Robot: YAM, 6 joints.
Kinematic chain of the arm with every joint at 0, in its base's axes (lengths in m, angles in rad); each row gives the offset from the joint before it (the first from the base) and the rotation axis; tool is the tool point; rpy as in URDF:
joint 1: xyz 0 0 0.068 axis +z
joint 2: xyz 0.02 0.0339 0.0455 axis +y
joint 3: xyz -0.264 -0.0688 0 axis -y
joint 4: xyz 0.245 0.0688 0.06 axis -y
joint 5: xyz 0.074 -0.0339 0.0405 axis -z
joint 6: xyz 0.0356 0 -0.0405 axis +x
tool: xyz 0 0 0 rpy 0 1.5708 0
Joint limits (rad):
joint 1: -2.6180..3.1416
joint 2: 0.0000..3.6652
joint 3: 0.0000..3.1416
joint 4: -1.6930..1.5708
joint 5: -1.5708..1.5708
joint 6: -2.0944..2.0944
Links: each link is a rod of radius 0.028 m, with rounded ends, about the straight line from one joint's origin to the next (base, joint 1, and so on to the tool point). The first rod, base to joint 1, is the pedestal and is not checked.
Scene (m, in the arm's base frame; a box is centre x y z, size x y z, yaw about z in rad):
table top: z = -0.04
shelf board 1: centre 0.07 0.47 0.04 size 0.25 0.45 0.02 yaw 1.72
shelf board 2: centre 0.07 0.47 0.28 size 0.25 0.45 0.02 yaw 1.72
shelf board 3: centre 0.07 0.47 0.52 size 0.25 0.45 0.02 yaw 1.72
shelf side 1: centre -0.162 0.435 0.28 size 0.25 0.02 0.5 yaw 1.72
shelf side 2: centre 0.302 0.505 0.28 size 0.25 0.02 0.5 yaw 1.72
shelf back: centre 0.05 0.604 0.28 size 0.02 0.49 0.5 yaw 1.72
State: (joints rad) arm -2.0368 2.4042 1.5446 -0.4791 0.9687 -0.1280
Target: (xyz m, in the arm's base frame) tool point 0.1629 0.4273 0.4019
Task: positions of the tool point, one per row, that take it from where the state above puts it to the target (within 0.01 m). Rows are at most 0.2 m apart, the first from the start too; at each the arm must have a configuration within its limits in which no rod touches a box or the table.
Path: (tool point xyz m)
1: -0.2473 -0.3847 0.1871
2: -0.2453 -0.3454 0.3249
3: -0.2142 -0.2667 0.4469
4: -0.1546 -0.1588 0.5348
5: -0.0724 -0.0372 0.5754
6: 0.0213 0.0806 0.5633
7: 0.1131 0.1791 0.5018
8: 0.1900 0.2472 0.4019
9: 0.2040 0.2893 0.4230
10: 0.2104 0.3291 0.4355
11: 0.2090 0.3645 0.4393
12: 0.2002 0.3938 0.4347
13: 0.1845 0.4152 0.4220
14: 0.1629 0.4273 0.4019

